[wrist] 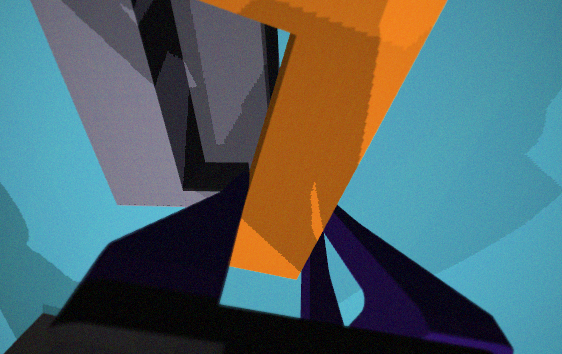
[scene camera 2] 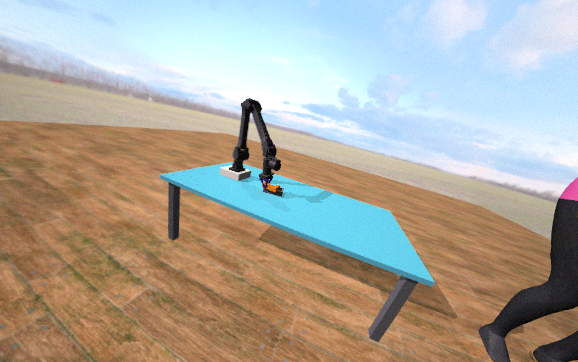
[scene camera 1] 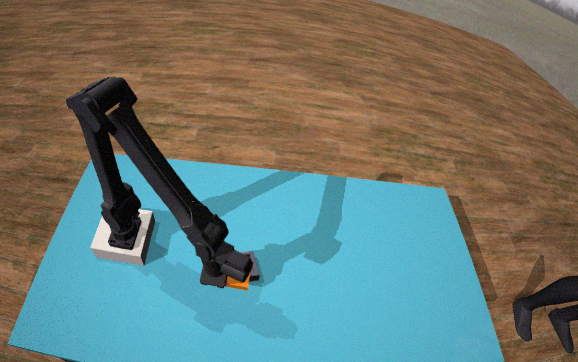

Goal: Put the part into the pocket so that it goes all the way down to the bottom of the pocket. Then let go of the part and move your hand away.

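Seen in the pictures: gripper, fingertip midpoint: [wrist: 278, 192] [scene camera 2: 265, 187] [scene camera 1: 218, 279]; arm's base, origin of the base link: [scene camera 2: 237, 169] [scene camera 1: 125, 232].
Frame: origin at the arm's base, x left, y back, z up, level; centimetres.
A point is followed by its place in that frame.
Observation:
The orange L-shaped part [scene camera 1: 239, 284] {x -12.1, y -38.1, z 1.1 cm} [scene camera 2: 273, 188] {x -12.6, y -38.8, z 0.4 cm} [wrist: 320, 115] {x -10.8, y -36.6, z 1.3 cm} is held in my gripper [scene camera 2: 265, 185] {x -10.2, y -32.0, z -1.4 cm} [wrist: 278, 192] {x -10.2, y -32.0, z -1.4 cm}, which is shut on one end of its long arm. The grey block with the pocket [scene camera 1: 254, 267] {x -4.0, y -42.2, z -2.2 cm} [wrist: 95, 120] {x -1.3, y -32.8, z -2.1 cm} lies on the table. In the wrist view the part hangs over the block's right side, and its long arm is slanted relative to the pocket [wrist: 227, 100] {x -6.4, y -34.3, z -5.2 cm}. Much of the pocket shows open to the left of the part. The far end of the block is cut off there. Scene camera 1 has the fingers and much of the block hidden behind the wrist.
The arm's white base block [scene camera 1: 122, 252] {x -7.3, y -1.2, z 0.0 cm} [scene camera 2: 235, 173] {x -7.5, y -4.1, z -0.5 cm} stands on the blue table [scene camera 1: 400, 260] {x 4.3, y -93.3, z -5.7 cm} [scene camera 2: 350, 225] {x -12.2, y -92.1, z -5.7 cm}. The arm's shadows fall across the table. A person's dark legs [scene camera 1: 550, 295] [scene camera 2: 542, 295] show beyond the table's right end.

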